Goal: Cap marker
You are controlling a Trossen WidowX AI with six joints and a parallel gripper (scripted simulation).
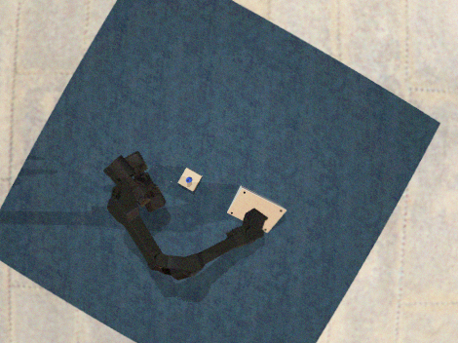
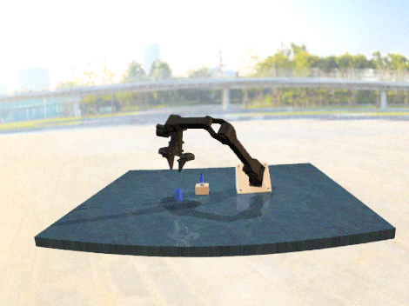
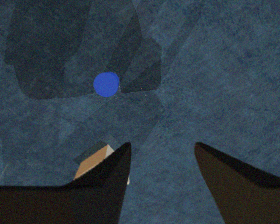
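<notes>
The blue cap is 10 cm below my gripper tip, 6 cm to the left of it and 2 cm behind it.
</notes>
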